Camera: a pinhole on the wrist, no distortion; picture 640 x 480 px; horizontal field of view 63.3 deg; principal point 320.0 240.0 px. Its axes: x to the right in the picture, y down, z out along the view. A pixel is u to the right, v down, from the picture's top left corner.
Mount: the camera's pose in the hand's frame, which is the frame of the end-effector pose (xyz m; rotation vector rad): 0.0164 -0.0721 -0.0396 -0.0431 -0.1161 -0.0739
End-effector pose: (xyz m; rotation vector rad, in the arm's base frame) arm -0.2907 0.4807 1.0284 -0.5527 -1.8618 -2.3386
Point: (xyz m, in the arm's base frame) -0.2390 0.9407 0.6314
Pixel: outside the picture
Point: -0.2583 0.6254 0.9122
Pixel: 192 16
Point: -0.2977 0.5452 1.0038
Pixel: 320 384
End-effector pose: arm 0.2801 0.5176 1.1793 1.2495 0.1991 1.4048
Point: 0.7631 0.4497 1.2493
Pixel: 505 49
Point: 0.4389 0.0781 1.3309
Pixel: 103 433
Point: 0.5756 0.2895 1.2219
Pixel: 256 198
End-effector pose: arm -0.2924 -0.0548 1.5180 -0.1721 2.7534 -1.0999
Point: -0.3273 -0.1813 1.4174
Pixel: 514 376
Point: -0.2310 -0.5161 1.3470
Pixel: 418 62
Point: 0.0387 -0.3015 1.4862
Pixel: outside the picture
